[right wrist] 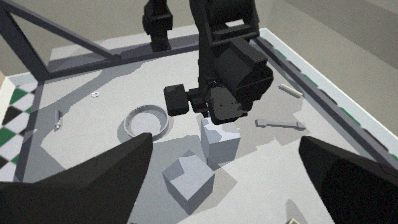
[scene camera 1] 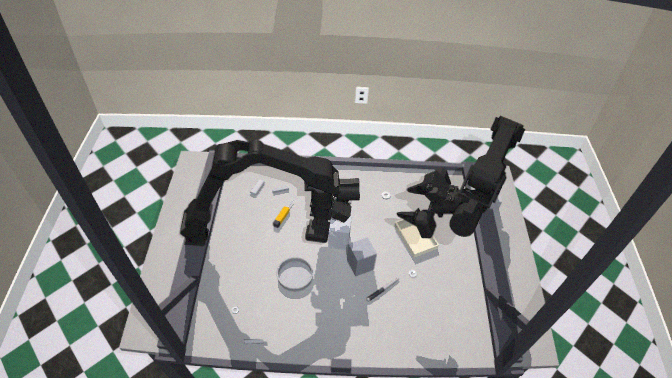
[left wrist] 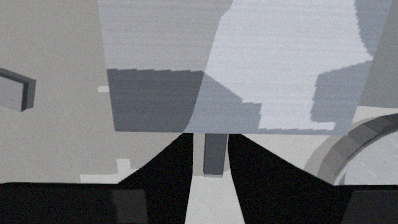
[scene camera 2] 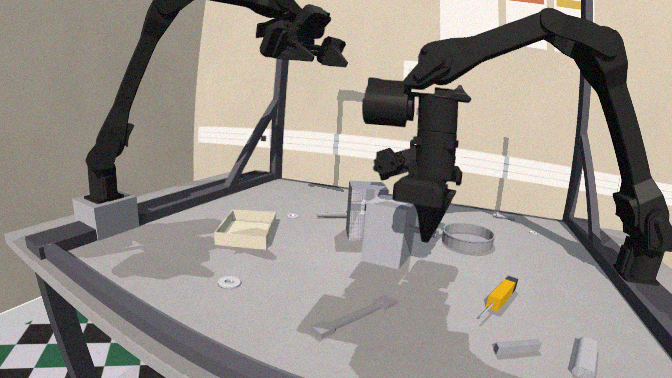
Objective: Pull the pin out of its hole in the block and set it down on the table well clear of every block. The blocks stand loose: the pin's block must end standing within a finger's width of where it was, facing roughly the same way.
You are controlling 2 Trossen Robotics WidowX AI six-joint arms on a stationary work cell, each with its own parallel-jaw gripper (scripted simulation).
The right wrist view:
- my left gripper: 210,119
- my right gripper: 225,141
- pale grey block: 219,143
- grey ring: 152,118
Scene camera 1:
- my left gripper: 320,229
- my right gripper: 402,201
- grey ring: 295,272
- cream tray: 409,233
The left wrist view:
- my left gripper: 210,139
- pale grey block: 231,74
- slim grey bar: 215,143
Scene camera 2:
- my left gripper: 426,239
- my right gripper: 330,62
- pale grey block: 387,241
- grey ring: 455,235
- cream tray: 254,224
